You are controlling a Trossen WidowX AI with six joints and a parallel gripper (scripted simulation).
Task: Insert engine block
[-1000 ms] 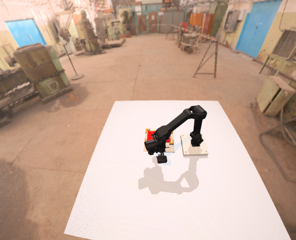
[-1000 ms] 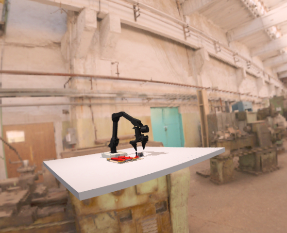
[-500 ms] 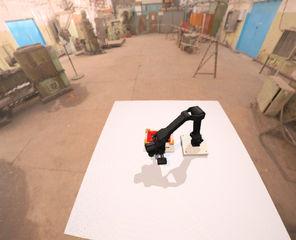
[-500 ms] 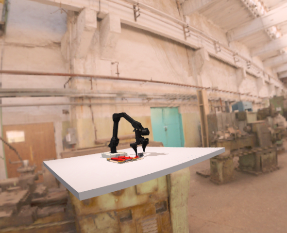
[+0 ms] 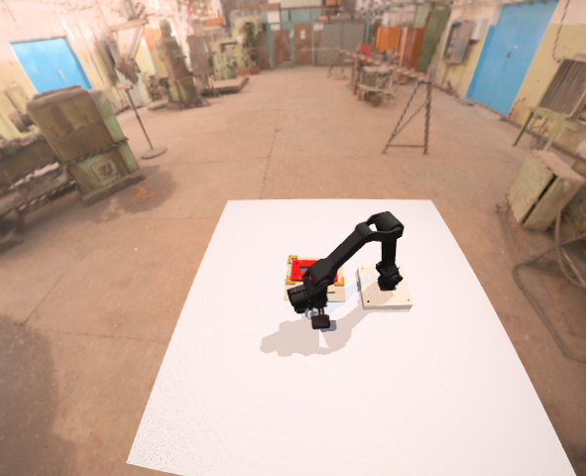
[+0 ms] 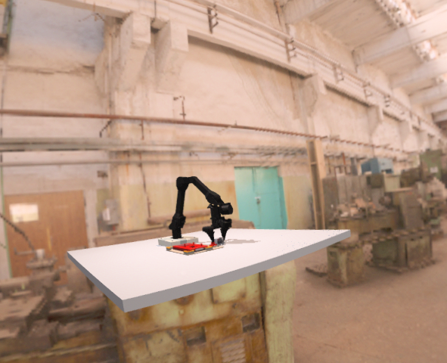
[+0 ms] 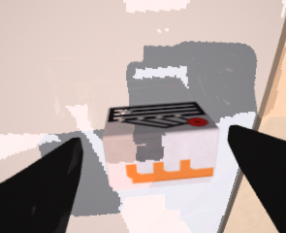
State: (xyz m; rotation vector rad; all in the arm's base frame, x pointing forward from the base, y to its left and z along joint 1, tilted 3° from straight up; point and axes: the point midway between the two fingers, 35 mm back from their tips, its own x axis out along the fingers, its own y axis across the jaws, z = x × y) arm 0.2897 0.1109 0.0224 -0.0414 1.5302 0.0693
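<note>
The engine block is right at my gripper tip.
</note>
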